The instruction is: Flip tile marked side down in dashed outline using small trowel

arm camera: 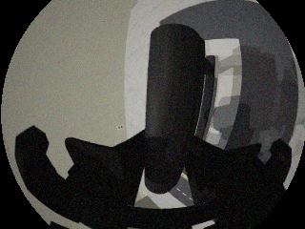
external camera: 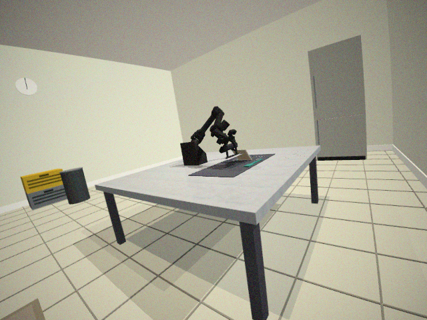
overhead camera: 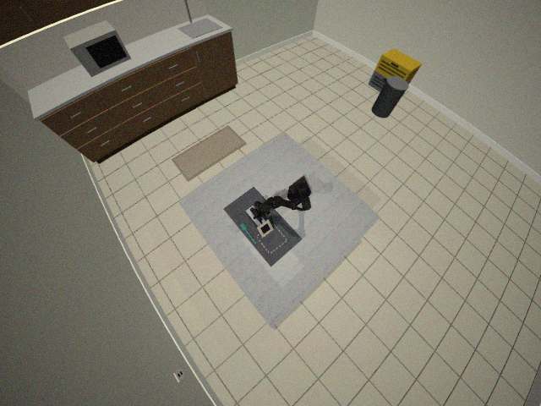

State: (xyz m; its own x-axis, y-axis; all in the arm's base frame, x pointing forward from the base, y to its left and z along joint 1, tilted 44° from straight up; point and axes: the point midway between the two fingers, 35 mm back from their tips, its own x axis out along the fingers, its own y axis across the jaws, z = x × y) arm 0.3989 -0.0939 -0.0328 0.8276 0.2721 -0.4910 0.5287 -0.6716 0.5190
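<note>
Right now my gripper tip is 11 cm above the teal strip and 10 cm short of it. Also, from my gripper tip: tile 10 cm to the left, 6 cm below, 1 cm behind; then trowel 3 cm behind, 1 cm to the left, 1 cm below.
</note>
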